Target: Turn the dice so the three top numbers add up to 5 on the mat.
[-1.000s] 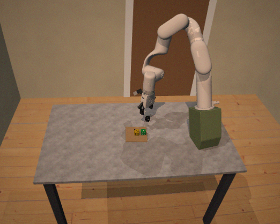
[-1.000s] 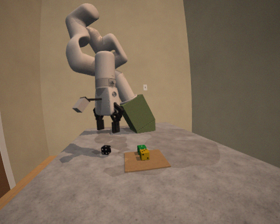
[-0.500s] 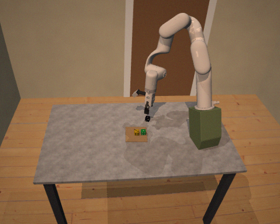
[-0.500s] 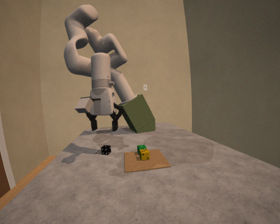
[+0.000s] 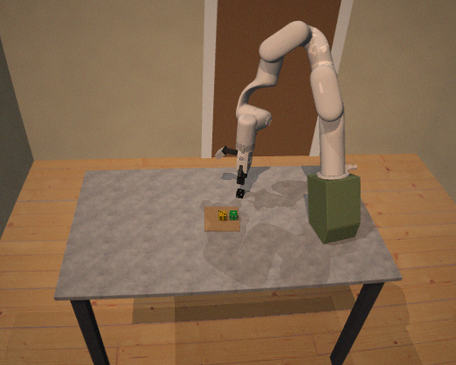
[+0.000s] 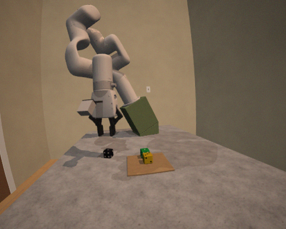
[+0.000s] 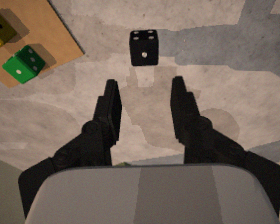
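Now: hand 90 mm above the black die. The rest, counted from my hand: tan mat (100 mm ahead, 130 mm to the left, 100 mm below); then green die (50 mm ahead, 140 mm to the left, 90 mm below); then yellow die (100 mm ahead, 130 mm to the left, 90 mm below).
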